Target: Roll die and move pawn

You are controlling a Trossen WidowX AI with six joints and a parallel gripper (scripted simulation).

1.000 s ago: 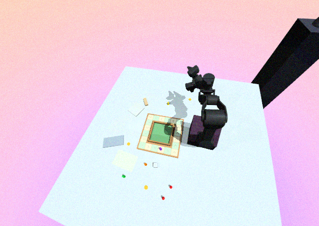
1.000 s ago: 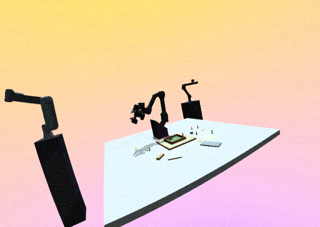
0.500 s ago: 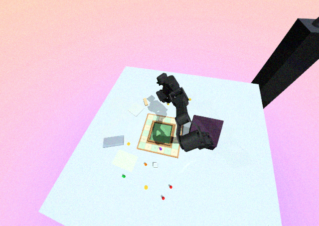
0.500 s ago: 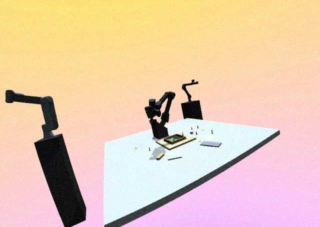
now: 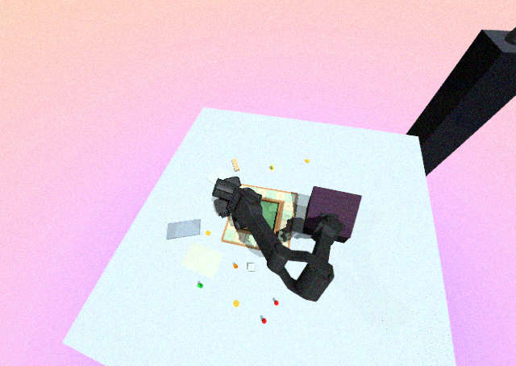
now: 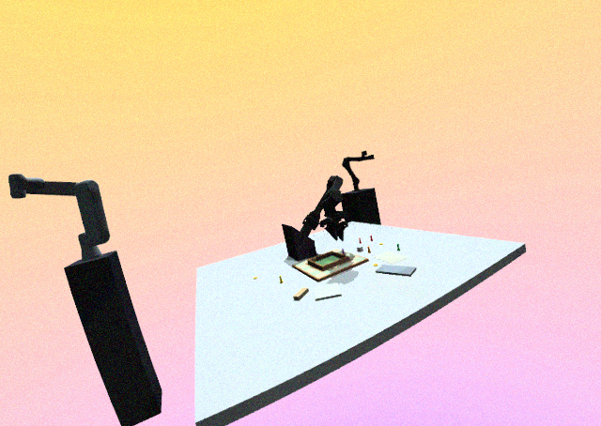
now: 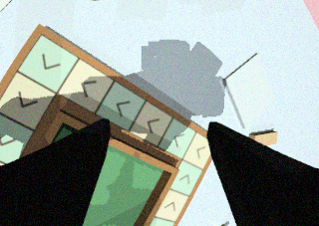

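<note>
My gripper tip is 110 mm past the white die, 200 mm to the right of it and 120 mm above it. The rest, counted from my gripper tip: green dice tray (110 mm behind, 20 mm to the right, 120 mm below); then purple pawn (120 mm behind, 90 mm to the left, 100 mm below); then orange pawn (40 mm behind, 200 mm to the left, 120 mm below).
</note>
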